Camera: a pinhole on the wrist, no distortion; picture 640 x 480 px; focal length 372.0 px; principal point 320.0 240.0 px. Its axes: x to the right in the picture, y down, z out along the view. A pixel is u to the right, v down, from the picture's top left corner.
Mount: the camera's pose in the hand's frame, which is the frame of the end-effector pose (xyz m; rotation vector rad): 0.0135 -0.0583 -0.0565 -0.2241 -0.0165 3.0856
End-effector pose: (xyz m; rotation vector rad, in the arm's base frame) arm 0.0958 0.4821 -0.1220 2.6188 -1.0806 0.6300
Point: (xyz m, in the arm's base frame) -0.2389 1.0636 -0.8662
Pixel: outside the picture
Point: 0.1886 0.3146 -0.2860
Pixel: 177.5 95.8
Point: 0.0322 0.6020 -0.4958
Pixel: 581.7 250.5
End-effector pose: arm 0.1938 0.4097 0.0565 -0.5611 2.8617 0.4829
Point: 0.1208 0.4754 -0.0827
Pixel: 146.9 19.3
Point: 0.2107 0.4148 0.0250
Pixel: 369.4 47.3
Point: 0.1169 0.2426 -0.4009
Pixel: 37.1 405.3
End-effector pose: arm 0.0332 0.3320 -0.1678 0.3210 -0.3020 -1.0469
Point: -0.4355 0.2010 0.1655
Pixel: 316.1 395.2
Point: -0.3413 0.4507 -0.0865
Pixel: 610.4 437.0
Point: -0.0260 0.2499 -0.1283
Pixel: 155.0 263.3
